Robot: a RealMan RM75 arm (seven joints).
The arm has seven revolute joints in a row. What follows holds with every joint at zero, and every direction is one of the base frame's.
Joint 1 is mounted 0.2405 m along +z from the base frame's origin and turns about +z.
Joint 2 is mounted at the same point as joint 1 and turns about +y.
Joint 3 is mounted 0.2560 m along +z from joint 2 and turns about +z.
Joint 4 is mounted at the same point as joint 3 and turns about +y.
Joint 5 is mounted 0.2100 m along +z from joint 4 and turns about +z.
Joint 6 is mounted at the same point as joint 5 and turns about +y.
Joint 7 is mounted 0.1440 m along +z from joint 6 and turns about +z.
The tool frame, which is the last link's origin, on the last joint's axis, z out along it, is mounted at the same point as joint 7; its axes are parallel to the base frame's.
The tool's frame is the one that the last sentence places.
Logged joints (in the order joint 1, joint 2, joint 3, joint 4, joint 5, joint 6, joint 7), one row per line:
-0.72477 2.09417 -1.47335 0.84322 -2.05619 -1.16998 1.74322
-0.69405 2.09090 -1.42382 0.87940 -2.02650 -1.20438 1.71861
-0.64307 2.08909 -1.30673 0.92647 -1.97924 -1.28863 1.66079
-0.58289 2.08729 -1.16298 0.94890 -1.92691 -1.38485 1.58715
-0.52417 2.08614 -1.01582 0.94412 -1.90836 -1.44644 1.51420
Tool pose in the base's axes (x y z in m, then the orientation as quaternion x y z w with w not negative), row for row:
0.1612 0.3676 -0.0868 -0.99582 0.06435 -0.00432 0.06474
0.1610 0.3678 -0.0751 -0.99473 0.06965 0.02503 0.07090
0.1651 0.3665 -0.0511 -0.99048 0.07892 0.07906 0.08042
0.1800 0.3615 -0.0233 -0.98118 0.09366 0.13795 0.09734
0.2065 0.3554 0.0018 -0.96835 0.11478 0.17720 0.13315
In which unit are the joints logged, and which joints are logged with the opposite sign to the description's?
The joints are logged in radians. Opposite sign: joint 1, joint 4.
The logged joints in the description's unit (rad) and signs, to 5 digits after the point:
0.72477 2.09417 -1.47335 -0.84322 -2.05619 -1.16998 1.74322
0.69405 2.09090 -1.42382 -0.87940 -2.02650 -1.20438 1.71861
0.64307 2.08909 -1.30673 -0.92647 -1.97924 -1.28863 1.66079
0.58289 2.08729 -1.16298 -0.94890 -1.92691 -1.38485 1.58715
0.52417 2.08614 -1.01582 -0.94412 -1.90836 -1.44644 1.51420

